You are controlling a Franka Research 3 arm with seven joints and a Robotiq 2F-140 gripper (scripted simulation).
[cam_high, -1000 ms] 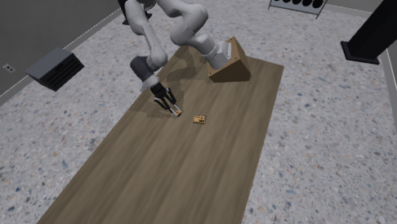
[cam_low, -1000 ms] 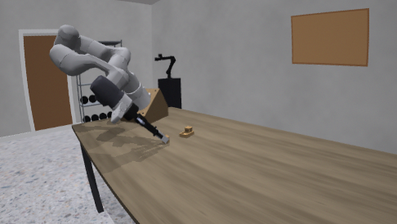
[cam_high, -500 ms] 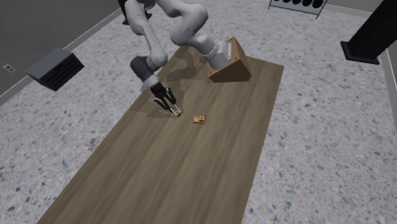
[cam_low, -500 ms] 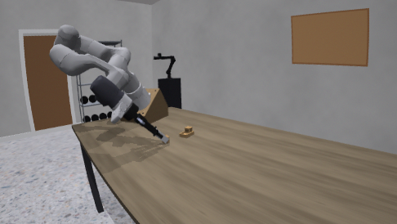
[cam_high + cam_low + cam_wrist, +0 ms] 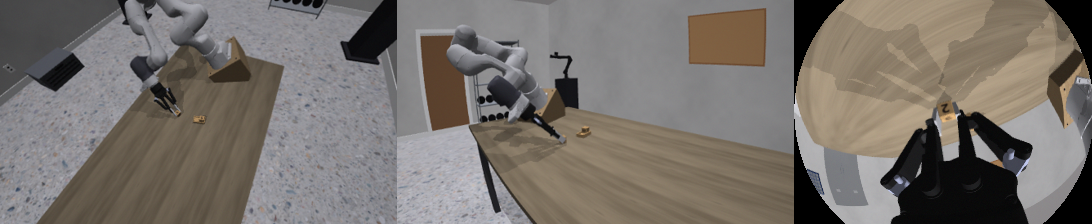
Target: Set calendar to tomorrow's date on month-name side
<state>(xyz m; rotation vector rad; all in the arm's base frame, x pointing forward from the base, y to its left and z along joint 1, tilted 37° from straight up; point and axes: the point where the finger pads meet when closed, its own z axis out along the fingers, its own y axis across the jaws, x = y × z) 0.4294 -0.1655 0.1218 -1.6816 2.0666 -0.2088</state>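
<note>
My gripper is now 10 mm short of the cube, 20 mm to the right of it and 20 mm above it. The rest, counted from my hand: tray 10 mm ahead, 170 mm to the left, 30 mm below.
</note>
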